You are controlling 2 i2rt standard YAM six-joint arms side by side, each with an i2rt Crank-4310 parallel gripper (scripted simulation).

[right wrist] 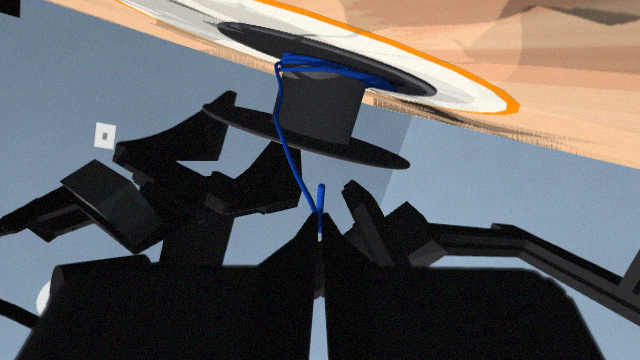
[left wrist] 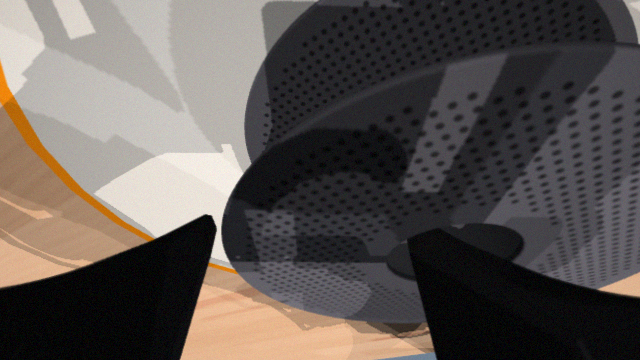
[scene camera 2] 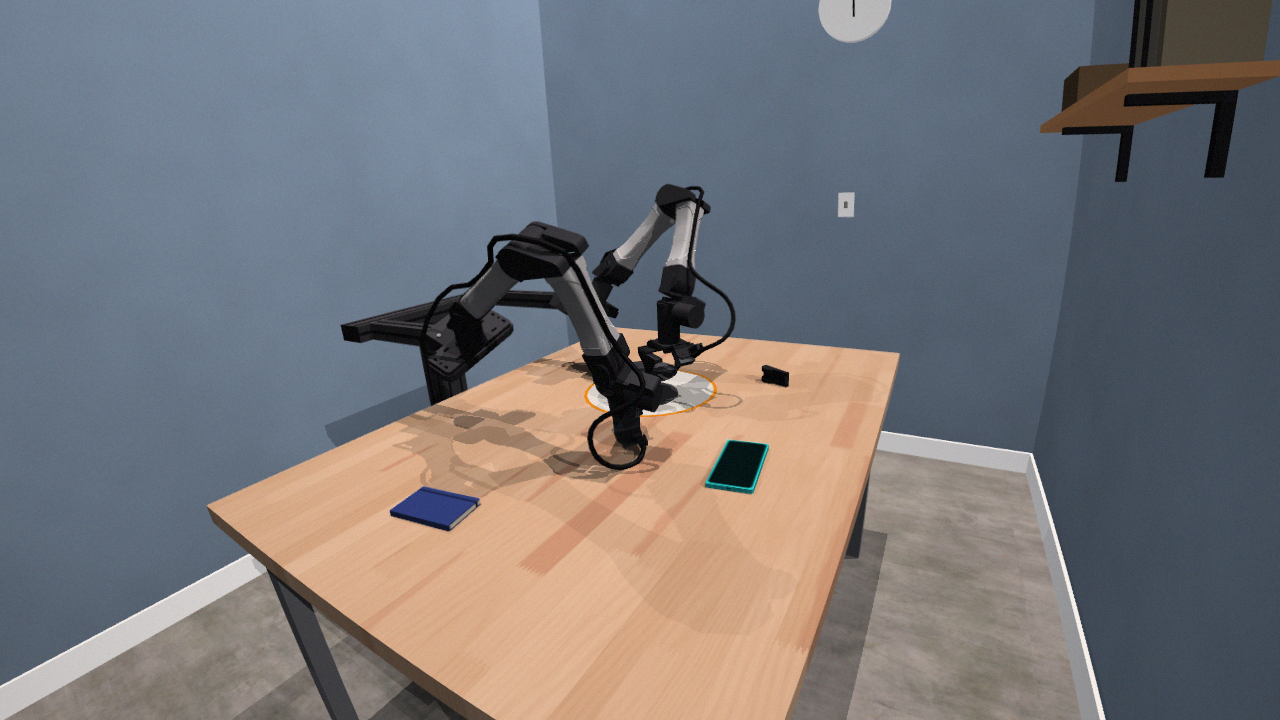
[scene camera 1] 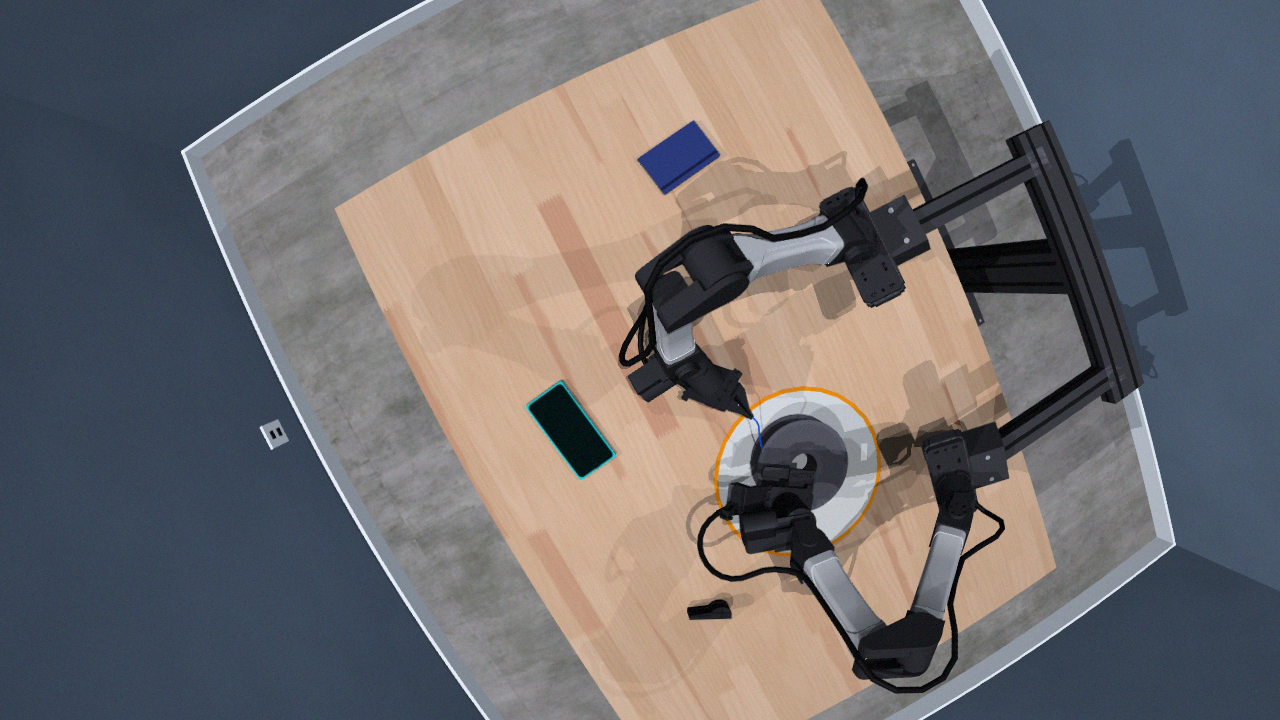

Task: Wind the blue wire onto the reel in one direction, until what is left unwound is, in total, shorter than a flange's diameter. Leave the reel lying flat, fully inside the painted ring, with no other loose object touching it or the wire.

I see my left gripper (scene camera 2: 662, 373), my right gripper (scene camera 1: 750, 417) and a dark grey reel (scene camera 1: 829, 459).
The dark grey reel shows as well in the right wrist view (right wrist: 319, 109) and in the left wrist view (left wrist: 532, 138). My left gripper shows as well in the right wrist view (right wrist: 264, 101) and in the left wrist view (left wrist: 311, 221). My right gripper also shows in the right wrist view (right wrist: 319, 218).
